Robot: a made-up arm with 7 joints. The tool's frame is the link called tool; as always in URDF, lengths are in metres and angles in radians. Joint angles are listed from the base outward. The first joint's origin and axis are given. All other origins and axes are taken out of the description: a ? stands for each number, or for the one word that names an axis. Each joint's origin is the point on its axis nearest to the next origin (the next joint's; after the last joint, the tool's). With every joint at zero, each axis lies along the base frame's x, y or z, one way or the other. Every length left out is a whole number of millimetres.
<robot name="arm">
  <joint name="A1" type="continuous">
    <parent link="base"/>
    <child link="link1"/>
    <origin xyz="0.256 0 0.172" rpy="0 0 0"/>
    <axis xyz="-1 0 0"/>
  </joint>
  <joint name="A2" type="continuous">
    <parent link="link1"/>
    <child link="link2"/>
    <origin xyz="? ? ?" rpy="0 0 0"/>
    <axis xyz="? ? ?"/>
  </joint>
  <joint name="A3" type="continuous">
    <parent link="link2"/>
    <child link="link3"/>
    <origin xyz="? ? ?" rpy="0 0 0"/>
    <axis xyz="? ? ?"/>
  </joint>
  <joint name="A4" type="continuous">
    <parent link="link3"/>
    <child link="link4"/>
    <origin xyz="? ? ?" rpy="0 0 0"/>
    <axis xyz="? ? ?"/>
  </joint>
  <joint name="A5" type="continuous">
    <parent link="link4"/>
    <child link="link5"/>
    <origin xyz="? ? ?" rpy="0 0 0"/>
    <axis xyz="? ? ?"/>
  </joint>
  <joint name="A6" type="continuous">
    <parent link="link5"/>
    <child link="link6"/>
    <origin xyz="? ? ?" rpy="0 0 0"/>
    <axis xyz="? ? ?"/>
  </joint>
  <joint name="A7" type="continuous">
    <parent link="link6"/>
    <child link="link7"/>
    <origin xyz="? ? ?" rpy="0 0 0"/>
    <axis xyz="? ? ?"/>
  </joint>
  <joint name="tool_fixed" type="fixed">
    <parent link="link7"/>
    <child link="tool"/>
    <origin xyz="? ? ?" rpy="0 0 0"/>
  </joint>
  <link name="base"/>
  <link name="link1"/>
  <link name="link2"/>
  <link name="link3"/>
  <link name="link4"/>
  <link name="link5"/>
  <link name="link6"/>
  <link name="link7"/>
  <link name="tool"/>
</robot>
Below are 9 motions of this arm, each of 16 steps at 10 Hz.
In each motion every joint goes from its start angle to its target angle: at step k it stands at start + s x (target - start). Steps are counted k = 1, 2, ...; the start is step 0. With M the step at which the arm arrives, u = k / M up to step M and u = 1 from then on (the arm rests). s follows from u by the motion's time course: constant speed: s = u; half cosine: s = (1 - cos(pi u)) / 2; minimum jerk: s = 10 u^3 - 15 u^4 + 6 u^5.
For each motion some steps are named. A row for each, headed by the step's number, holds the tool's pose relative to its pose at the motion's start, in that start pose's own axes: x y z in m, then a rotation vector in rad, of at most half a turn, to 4 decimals.
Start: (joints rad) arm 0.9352 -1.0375 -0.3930 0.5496 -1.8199 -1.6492 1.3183
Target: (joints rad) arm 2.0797 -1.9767 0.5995 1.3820 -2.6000 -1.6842 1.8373
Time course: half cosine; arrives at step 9
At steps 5, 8, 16:
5: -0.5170 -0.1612 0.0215 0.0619 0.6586 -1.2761
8: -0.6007 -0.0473 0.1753 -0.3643 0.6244 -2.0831
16: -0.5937 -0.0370 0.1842 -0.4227 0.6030 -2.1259

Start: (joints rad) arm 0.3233 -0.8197 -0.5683 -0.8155 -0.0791 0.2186 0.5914
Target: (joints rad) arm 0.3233 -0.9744 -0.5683 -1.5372 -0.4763 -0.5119 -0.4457
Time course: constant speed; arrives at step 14
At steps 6, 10, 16:
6: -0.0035 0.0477 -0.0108 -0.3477 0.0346 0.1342
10: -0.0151 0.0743 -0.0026 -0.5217 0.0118 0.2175
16: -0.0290 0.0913 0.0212 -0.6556 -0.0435 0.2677

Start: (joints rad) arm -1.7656 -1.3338 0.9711 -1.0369 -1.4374 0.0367 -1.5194
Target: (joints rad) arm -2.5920 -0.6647 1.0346 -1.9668 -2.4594 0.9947 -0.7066
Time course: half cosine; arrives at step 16
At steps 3, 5, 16:
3: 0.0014 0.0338 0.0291 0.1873 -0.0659 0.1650
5: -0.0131 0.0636 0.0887 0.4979 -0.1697 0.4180
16: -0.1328 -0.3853 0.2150 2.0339 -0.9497 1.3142

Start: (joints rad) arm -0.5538 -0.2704 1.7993 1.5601 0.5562 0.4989 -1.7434
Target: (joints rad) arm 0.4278 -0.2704 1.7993 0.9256 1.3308 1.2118 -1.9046
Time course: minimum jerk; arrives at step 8
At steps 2, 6, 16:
2: -0.0275 0.0074 -0.0909 0.0620 0.0914 0.0730
6: -0.4141 0.3559 -0.5512 0.8392 0.4145 0.6459
16: -0.4689 0.4242 -0.5655 0.9676 0.4017 0.7107

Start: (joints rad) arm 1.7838 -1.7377 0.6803 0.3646 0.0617 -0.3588 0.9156
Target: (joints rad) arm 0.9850 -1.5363 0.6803 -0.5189 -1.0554 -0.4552 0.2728
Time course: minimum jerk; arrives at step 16
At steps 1, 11, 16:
1: 0.0001 0.0001 -0.0022 -0.0014 0.0046 -0.0001
11: -0.3069 -0.0144 -0.5572 -0.0402 1.5135 -0.0786
16: -0.3802 -0.0072 -0.5986 0.0883 1.7457 -0.1567

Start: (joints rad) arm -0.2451 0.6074 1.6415 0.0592 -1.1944 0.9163 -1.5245
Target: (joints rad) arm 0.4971 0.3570 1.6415 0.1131 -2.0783 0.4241 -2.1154
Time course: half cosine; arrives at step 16
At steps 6, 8, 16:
6: 0.1350 0.0772 0.1127 -0.4924 0.0477 -0.0897
8: 0.2269 0.1475 0.1624 -0.7945 0.0572 -0.1164
16: 0.4700 0.3887 0.1902 -1.5388 -0.0176 -0.0961

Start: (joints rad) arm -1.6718 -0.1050 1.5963 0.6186 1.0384 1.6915 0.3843
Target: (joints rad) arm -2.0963 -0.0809 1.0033 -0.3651 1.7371 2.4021 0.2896
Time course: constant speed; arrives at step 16
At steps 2, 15, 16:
2: 0.0169 -0.0508 -0.0352 0.0297 0.1400 -0.1989
15: -0.2759 -0.2355 -0.1288 0.4539 0.5523 -1.4084
16: -0.3084 -0.2265 -0.1241 0.4959 0.5420 -1.4845

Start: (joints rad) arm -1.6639 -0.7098 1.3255 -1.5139 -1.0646 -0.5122 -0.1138
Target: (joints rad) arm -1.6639 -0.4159 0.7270 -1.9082 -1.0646 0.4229 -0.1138
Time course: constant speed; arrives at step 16
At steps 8, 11, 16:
8: -0.1740 -0.0031 -0.3666 -0.0517 0.9464 0.1030
11: -0.3115 -0.0288 -0.4680 -0.0800 1.3020 0.1121
16: -0.5902 -0.1009 -0.5459 -0.1291 1.8916 0.0801

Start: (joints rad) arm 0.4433 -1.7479 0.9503 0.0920 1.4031 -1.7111 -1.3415
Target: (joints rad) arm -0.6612 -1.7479 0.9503 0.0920 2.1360 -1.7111 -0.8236
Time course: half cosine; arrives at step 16
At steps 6, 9, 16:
6: -0.0772 -0.1368 0.1499 -0.0128 -0.2704 -0.2268
9: -0.2011 -0.2505 0.2579 -0.0307 -0.5071 -0.4509
16: -0.4328 -0.3683 0.3418 -0.0597 -0.8057 -0.7831

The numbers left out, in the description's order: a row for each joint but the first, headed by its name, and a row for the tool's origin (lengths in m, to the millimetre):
A2: xyz 0 0.117 0.41, axis 0 0 1
A3: xyz -0.013 0.366 0, axis 0 0 -1
A4: xyz -0.034 0.204 0, axis 0 -1 0
A5: xyz -0.014 0 -0.028, axis 0 0 -1
A6: xyz 0.119 0.072 0, axis 0 1 0
A7: xyz 0.286 0 0.098, axis 1 0 0
tool: xyz 0 -0.004 0.035

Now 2 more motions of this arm.
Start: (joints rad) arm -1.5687 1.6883 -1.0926 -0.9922 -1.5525 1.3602 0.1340
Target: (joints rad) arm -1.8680 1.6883 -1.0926 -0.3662 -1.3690 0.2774 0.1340
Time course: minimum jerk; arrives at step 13
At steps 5, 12, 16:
5: -0.0101 -0.0816 0.1119 0.0321 -0.3027 -0.2050
12: -0.1239 -0.1582 0.2784 -0.2595 -0.9744 -0.6906
16: -0.1245 -0.1579 0.2789 -0.2627 -0.9778 -0.6930

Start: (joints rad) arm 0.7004 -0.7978 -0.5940 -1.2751 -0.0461 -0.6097 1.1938
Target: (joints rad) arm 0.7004 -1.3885 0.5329 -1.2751 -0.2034 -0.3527 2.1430
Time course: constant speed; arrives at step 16
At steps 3, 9, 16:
3: 0.0808 0.0041 0.1196 0.3977 -0.2072 -0.0918
9: 0.1703 -0.0480 0.3739 1.2013 -0.6599 -0.1260
16: 0.1543 -0.1874 0.6398 2.0918 -1.2449 0.1315

